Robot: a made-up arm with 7 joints.
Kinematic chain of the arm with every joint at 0, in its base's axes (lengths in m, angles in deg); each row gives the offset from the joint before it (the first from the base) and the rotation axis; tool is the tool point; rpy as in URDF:
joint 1: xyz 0 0 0.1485 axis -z
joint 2: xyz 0 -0.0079 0.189 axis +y
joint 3: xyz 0 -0.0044 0.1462 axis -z
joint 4: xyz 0 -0.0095 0.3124 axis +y
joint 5: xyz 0 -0.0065 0.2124 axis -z
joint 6: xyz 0 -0.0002 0.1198 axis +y
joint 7: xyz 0 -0.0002 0.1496 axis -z
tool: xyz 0 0 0 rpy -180 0 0
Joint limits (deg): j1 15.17..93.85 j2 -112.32..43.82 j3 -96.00..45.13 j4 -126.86..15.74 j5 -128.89..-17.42 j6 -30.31..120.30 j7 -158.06..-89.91
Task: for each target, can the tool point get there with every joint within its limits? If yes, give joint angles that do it. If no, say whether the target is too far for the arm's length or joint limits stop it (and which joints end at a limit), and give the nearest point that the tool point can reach.
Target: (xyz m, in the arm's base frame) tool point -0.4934 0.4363 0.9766
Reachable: yes | joints 54.27 -43.22 -83.82 -25.07 -25.99 29.45 -101.33
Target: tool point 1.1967 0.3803 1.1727
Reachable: no: too far | nearest point 0.6698 0.0039 0.9370 | short by 0.689 m
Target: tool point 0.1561 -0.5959 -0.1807
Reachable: no: joint limits stop it (at a limit: joint 1, joint 2) | nearest point -0.1275 -0.2493 -0.0092 | short by 0.480 m
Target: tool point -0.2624 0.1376 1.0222
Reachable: yes | joints 46.93 12.10 -22.42 -66.92 -104.15 41.43 -144.11
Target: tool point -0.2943 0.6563 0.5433
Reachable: yes | joints 60.79 -50.41 0.76 -71.65 -36.54 81.43 -109.71
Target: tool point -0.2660 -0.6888 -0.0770
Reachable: no: joint limits stop it (at a limit: joint 1, joint 2) | nearest point -0.3282 -0.3549 0.0248 | short by 0.355 m
